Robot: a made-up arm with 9 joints. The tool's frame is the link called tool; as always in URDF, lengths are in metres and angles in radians. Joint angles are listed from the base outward. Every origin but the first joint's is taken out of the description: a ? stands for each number. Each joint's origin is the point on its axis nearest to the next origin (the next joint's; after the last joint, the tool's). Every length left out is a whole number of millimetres.
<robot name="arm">
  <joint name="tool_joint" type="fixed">
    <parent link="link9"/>
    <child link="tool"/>
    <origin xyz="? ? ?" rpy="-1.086 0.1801 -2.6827"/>
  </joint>
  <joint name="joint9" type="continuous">
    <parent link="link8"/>
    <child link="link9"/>
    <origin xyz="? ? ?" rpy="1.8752 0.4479 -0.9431"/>
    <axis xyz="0 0 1"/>
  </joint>
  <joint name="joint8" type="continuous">
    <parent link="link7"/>
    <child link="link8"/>
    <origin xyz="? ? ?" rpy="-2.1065 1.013 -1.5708"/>
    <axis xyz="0 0 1"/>
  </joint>
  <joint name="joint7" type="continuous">
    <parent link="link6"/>
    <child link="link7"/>
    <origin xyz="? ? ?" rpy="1.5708 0 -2.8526"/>
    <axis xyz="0 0 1"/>
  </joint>
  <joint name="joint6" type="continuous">
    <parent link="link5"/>
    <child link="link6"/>
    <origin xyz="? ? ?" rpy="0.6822 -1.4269 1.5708"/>
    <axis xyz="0 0 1"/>
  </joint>
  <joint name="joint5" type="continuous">
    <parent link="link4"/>
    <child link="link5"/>
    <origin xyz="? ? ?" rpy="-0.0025 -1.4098 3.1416"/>
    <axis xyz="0 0 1"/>
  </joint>
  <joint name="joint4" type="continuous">
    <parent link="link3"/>
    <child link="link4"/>
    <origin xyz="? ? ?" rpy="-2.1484 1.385 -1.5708"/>
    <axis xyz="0 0 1"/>
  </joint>
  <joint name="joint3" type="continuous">
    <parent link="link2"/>
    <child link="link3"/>
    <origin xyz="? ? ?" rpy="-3.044 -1.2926 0"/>
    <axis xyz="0 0 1"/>
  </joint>
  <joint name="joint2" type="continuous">
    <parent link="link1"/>
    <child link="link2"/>
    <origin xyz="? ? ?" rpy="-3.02 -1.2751 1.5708"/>
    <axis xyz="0 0 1"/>
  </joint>
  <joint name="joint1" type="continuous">
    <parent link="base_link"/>
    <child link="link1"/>
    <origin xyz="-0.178 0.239 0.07" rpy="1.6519 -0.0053 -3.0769"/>
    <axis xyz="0 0 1"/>
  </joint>
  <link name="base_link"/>
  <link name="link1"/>
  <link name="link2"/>
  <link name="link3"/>
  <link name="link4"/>
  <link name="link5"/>
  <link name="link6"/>
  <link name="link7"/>
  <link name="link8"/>
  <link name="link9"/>
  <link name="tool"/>
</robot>
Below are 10 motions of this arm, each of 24 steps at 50 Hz.
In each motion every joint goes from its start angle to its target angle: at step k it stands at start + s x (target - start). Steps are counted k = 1, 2, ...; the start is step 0. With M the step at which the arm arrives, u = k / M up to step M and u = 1 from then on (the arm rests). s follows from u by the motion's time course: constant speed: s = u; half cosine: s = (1 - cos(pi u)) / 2; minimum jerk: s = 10 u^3 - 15 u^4 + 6 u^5.
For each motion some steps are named. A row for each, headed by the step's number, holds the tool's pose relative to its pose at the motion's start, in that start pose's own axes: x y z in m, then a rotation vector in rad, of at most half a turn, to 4 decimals.
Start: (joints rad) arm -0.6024 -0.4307 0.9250 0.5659 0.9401 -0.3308 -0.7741 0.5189 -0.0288
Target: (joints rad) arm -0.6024 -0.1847 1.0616 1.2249 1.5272 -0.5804 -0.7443 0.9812 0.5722
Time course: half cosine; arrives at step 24
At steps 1, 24:
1: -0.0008 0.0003 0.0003 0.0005 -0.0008 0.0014
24: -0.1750 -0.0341 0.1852 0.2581 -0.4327 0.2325

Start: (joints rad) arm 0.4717 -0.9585 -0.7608 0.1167 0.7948 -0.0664 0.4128 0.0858 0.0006
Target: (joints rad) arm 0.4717 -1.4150 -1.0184 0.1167 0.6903 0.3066 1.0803 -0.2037 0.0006
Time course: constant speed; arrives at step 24
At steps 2, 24:
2: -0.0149 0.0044 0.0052 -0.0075 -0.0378 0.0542
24: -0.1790 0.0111 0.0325 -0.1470 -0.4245 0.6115

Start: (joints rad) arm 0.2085 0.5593 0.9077 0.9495 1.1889 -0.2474 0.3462 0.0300 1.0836
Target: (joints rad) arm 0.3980 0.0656 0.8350 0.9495 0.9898 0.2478 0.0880 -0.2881 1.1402
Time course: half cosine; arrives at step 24
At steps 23, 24:
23: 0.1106 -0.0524 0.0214 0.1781 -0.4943 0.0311
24: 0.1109 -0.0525 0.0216 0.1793 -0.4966 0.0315

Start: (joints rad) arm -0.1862 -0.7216 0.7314 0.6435 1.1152 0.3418 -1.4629 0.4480 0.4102
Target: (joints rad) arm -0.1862 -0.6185 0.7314 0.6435 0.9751 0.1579 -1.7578 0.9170 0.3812
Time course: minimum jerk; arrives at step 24
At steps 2, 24:
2: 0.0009 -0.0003 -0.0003 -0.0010 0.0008 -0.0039
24: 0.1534 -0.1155 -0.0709 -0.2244 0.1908 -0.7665

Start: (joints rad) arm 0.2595 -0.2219 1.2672 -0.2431 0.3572 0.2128 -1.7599 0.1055 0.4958
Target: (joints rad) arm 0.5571 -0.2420 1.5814 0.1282 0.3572 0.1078 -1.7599 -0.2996 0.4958
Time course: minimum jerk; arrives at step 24
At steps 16, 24:
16: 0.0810 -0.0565 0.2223 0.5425 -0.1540 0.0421
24: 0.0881 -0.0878 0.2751 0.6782 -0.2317 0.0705

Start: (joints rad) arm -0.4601 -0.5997 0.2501 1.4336 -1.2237 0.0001 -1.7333 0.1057 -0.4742
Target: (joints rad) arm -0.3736 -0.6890 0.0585 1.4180 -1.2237 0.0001 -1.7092 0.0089 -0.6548
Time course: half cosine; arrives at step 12
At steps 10, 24:
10: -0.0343 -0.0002 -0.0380 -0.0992 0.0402 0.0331
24: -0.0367 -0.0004 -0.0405 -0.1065 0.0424 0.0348

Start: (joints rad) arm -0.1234 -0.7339 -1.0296 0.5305 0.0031 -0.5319 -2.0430 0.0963 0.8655
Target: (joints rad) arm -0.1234 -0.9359 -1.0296 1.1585 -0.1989 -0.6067 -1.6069 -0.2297 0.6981
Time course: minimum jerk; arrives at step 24
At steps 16, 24:
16: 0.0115 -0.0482 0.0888 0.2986 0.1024 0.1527
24: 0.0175 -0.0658 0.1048 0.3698 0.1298 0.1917

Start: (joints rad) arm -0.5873 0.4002 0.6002 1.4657 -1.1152 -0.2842 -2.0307 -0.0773 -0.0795
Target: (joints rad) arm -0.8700 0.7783 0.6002 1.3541 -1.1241 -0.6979 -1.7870 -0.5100 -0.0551
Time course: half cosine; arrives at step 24
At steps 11, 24:
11: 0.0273 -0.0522 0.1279 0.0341 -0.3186 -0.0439
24: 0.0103 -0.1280 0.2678 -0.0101 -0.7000 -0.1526

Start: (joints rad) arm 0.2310 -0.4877 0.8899 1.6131 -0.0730 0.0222 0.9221 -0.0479 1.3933
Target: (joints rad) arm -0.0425 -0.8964 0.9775 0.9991 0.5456 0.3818 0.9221 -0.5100 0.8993
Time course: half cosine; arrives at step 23
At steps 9, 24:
9: 0.1344 0.0039 0.0775 0.2457 -0.1559 -0.2380
24: 0.2984 -0.0633 0.2399 0.7921 -0.4408 -0.5563

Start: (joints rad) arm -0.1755 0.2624 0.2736 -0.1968 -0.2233 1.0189 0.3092 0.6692 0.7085
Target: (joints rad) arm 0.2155 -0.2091 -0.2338 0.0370 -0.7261 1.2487 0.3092 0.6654 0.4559
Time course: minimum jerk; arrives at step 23
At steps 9, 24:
9: 0.0910 0.0092 -0.0046 0.1090 -0.1296 -0.1714
24: 0.2374 -0.0060 0.0374 0.4332 -0.3675 -0.4131

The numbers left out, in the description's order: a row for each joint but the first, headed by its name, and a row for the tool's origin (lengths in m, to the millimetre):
tool: -0.01 -0.05 0
joint9: 0.178 -0.026 0
joint8: -0.093 0.184 0
joint7: 0.009 -0.03 0
joint6: 0.202 0.026 0
joint5: 0.114 -0.02 0
joint4: 0.056 -0.058 0
joint3: 0.097 -0.168 0
joint2: 0.175 0.209 0

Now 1 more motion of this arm.
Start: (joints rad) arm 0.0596 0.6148 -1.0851 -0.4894 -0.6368 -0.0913 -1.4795 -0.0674 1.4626
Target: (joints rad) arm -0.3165 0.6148 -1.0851 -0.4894 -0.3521 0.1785 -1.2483 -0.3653 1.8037
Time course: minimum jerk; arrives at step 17
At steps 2, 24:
2: -0.0032 0.0030 0.0021 0.0106 -0.0044 0.0090
24: -0.2302 0.0995 0.2043 0.8863 -0.3468 0.3433

